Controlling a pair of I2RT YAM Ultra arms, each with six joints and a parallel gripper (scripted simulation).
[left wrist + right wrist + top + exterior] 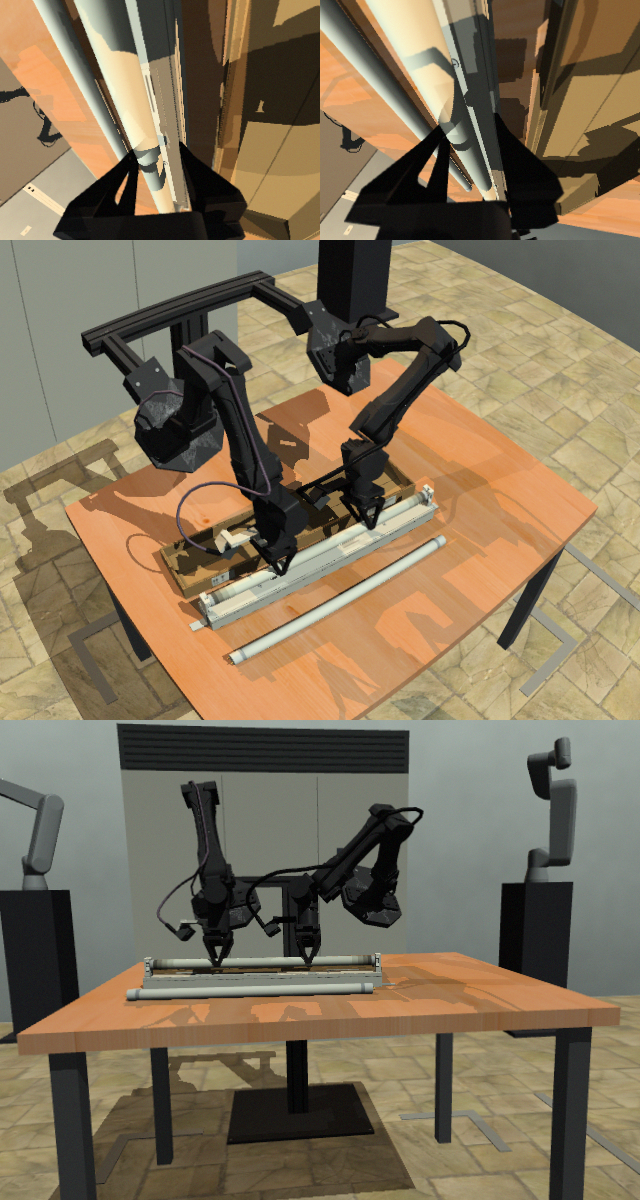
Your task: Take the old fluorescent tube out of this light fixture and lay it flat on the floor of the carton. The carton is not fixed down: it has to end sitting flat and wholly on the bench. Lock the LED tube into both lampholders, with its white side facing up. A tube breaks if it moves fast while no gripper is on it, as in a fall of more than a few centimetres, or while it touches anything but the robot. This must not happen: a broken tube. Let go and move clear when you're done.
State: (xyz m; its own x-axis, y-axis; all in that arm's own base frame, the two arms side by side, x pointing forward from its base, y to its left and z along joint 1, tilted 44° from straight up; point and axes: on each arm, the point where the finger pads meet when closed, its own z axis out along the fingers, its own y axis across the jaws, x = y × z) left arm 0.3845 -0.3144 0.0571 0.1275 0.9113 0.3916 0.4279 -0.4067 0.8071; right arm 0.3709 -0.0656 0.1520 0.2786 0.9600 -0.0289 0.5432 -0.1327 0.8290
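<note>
Now: the light fixture 12 cm to the right of my left hand and 1 cm below it.
Right now my right hand is 120 mm to the right of the light fixture, 20 mm short of it and 10 mm above it.
</note>
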